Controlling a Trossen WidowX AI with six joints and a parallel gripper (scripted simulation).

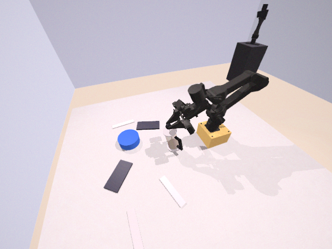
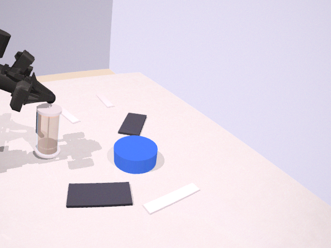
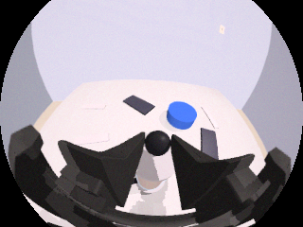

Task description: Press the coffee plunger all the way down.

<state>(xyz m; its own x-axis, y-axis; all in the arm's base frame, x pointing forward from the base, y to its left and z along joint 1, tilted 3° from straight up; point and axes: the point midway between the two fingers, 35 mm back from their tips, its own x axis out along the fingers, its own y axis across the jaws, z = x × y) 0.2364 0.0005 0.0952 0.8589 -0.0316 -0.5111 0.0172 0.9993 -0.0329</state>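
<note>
The coffee press lies 8 cm below my gripper tip, 3 cm behind it and 2 cm to the left of it. The rest, counted from my gripper tip: blue round disc (20 cm ahead, 15 cm below, 11 cm to the right).
</note>
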